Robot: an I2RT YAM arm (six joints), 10 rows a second.
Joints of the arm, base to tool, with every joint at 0 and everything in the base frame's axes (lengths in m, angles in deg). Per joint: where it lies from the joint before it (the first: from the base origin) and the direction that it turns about. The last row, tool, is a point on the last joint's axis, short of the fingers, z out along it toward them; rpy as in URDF.
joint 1: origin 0 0 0.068 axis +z
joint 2: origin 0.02 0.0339 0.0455 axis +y
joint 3: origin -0.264 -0.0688 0 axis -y
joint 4: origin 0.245 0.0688 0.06 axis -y
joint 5: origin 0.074 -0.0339 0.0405 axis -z
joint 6: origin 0.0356 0 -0.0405 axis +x
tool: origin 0 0 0 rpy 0 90 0
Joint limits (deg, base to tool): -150..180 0..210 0..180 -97..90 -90..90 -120..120
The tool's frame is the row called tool.
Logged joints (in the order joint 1, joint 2, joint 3, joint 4, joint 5, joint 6), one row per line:
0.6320, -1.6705, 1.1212, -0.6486, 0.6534, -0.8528
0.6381, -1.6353, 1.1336, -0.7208, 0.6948, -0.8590
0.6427, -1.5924, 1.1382, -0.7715, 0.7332, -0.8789
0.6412, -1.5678, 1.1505, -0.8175, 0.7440, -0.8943
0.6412, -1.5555, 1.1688, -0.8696, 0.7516, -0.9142
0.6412, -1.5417, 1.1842, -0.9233, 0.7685, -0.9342
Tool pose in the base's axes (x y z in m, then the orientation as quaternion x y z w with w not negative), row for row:
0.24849, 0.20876, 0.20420, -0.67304, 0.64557, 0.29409, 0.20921
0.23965, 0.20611, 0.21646, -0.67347, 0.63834, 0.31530, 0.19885
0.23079, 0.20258, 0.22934, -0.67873, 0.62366, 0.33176, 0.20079
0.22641, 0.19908, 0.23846, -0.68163, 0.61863, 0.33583, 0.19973
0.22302, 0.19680, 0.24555, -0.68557, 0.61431, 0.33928, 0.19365
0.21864, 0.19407, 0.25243, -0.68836, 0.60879, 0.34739, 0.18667
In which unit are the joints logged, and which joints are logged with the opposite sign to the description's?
The joints are logged in radians. Opposite sign: joint 2, joint 5.
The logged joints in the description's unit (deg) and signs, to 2 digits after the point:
36.21, 95.71, 64.24, -37.16, -37.44, -48.86
36.56, 93.70, 64.95, -41.30, -39.81, -49.22
36.82, 91.24, 65.21, -44.20, -42.01, -50.36
36.74, 89.83, 65.92, -46.84, -42.63, -51.24
36.74, 89.12, 66.97, -49.82, -43.06, -52.38
36.74, 88.33, 67.85, -52.90, -44.03, -53.53

